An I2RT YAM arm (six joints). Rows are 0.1 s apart.
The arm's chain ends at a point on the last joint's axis. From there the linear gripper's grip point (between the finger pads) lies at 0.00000 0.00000 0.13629 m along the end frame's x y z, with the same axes.
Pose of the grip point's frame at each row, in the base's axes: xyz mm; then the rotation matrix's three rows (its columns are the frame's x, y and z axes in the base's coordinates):
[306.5 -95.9 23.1], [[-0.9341 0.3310 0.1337], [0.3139 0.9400 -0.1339], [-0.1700 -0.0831 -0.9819]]
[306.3 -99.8 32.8], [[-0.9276 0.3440 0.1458], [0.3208 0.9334 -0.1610], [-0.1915 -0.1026 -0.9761]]
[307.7 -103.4 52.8], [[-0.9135 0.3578 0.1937], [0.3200 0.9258 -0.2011], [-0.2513 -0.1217 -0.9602]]
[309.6 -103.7 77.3], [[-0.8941 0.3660 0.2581], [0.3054 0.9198 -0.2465], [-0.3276 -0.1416 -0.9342]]
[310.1 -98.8 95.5], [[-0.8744 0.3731 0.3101], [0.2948 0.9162 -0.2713], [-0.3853 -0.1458 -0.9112]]
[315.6 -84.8 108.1], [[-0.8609 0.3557 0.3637], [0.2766 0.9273 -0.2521], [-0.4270 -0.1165 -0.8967]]
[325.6 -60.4 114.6], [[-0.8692 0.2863 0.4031], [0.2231 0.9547 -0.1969], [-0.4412 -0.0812 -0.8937]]
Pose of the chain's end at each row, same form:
[288.3 -77.7 156.9], [[-0.9341 0.3310 0.1337], [0.3139 0.9400 -0.1339], [-0.1700 -0.0831 -0.9819]]
[286.4 -77.9 165.8], [[-0.9276 0.3440 0.1458], [0.3208 0.9334 -0.1610], [-0.1915 -0.1026 -0.9761]]
[281.3 -76.0 183.7], [[-0.9135 0.3578 0.1937], [0.3200 0.9258 -0.2011], [-0.2513 -0.1217 -0.9602]]
[274.4 -70.1 204.6], [[-0.8941 0.3660 0.2581], [0.3054 0.9198 -0.2465], [-0.3276 -0.1416 -0.9342]]
[267.8 -61.8 219.7], [[-0.8744 0.3731 0.3101], [0.2948 0.9162 -0.2713], [-0.3853 -0.1458 -0.9112]]
[266.0 -50.4 230.3], [[-0.8609 0.3557 0.3637], [0.2766 0.9273 -0.2521], [-0.4270 -0.1165 -0.8967]]
[270.7 -33.6 236.4], [[-0.8692 0.2863 0.4031], [0.2231 0.9547 -0.1969], [-0.4412 -0.0812 -0.8937]]

